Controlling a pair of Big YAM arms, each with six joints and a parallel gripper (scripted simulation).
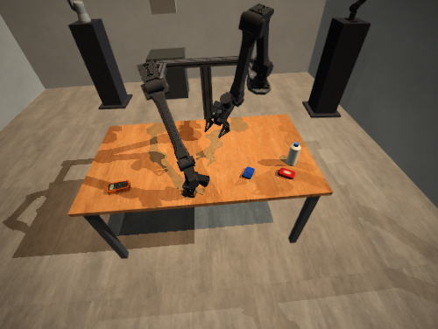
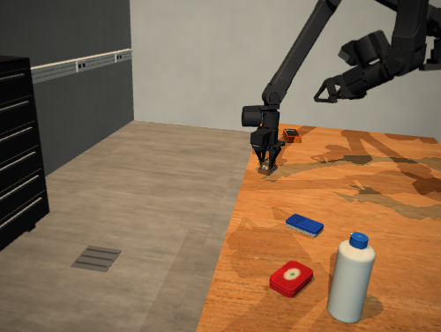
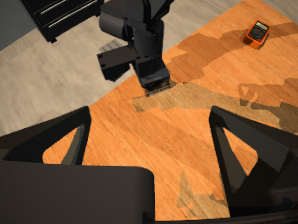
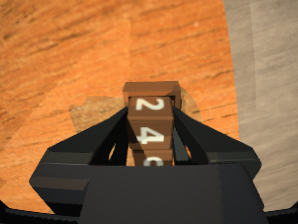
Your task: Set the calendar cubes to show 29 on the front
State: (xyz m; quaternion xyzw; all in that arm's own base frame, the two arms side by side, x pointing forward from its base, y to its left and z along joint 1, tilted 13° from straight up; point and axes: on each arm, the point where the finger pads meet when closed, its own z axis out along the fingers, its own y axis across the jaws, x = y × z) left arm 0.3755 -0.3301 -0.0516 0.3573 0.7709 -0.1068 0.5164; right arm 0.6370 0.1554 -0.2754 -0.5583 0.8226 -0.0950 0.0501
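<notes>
Now: the brown calendar tray 20 mm to the right of my right hand, 20 mm below it and 10 mm behind it. From my right hand the other things lie so: cube (right at my right hand); red tin (580 mm to the left, 120 mm behind, 10 mm below); blue block (350 mm to the left, 150 mm behind, 20 mm below).
</notes>
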